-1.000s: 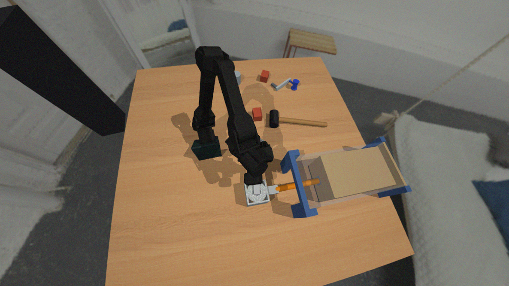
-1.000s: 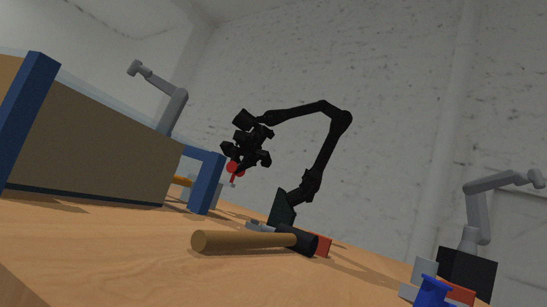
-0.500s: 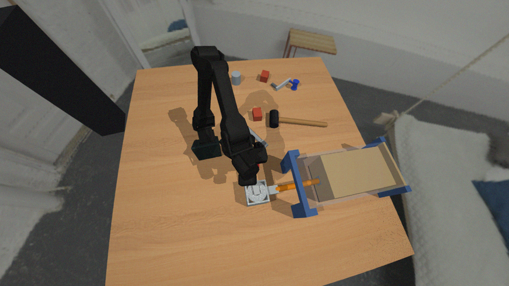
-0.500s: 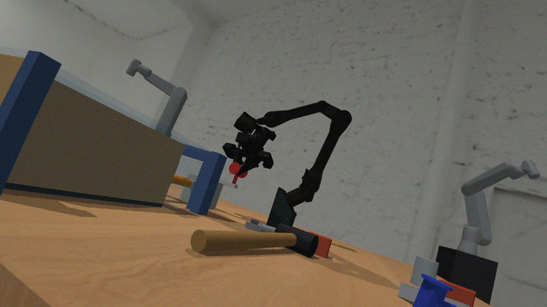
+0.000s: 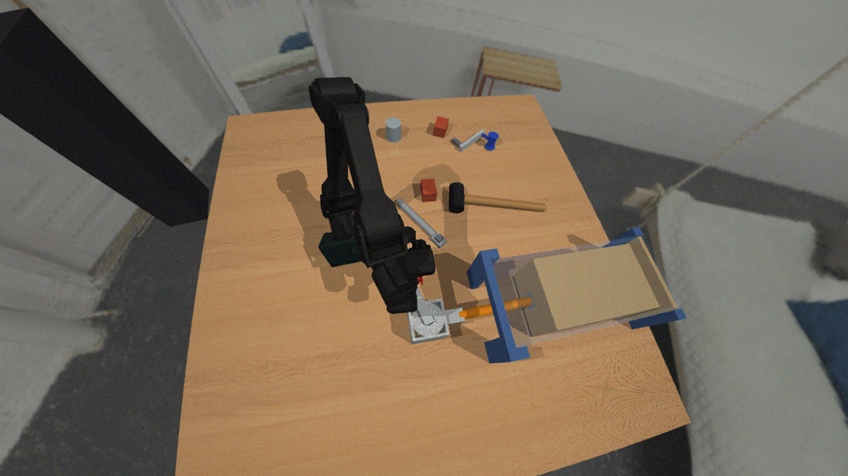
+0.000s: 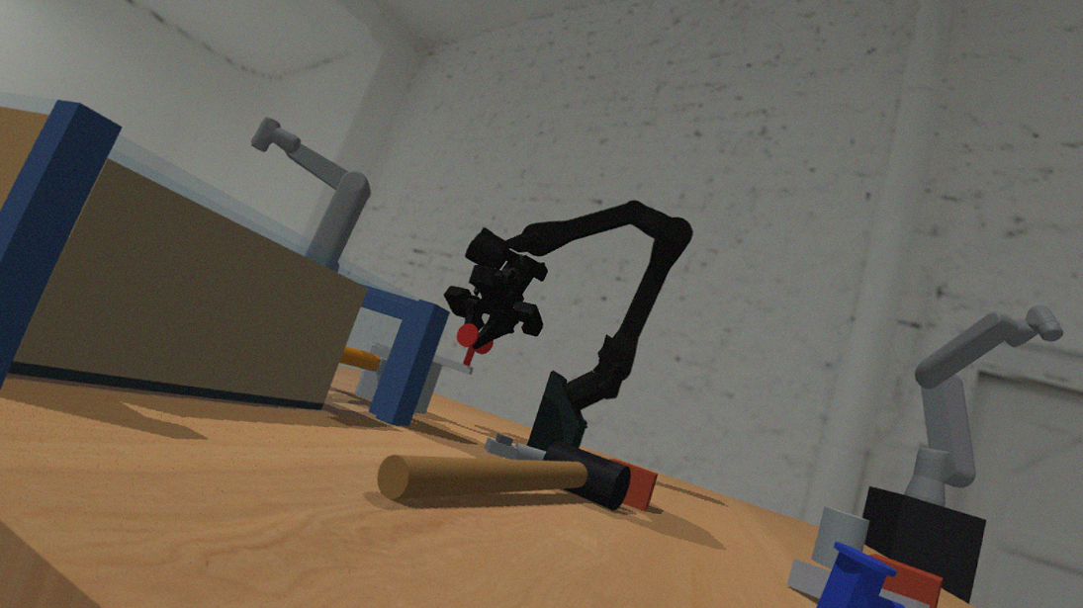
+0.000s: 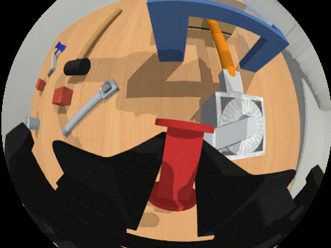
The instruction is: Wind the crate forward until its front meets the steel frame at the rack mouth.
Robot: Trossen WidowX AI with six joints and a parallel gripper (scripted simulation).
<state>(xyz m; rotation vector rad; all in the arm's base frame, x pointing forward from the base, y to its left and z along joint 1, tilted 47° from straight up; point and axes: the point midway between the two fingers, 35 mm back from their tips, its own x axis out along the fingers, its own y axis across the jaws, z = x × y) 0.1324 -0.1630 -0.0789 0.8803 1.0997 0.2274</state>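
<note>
The red-knobbed winch handle is 1 cm behind my gripper tip, 3 cm to the right of it and 3 cm below it. The rest, counted from my gripper tip: winch 1 cm behind, 10 cm to the right, 10 cm below; then red knob 2 cm behind; then blue steel frame 16 cm ahead, 11 cm to the right, 3 cm below.
</note>
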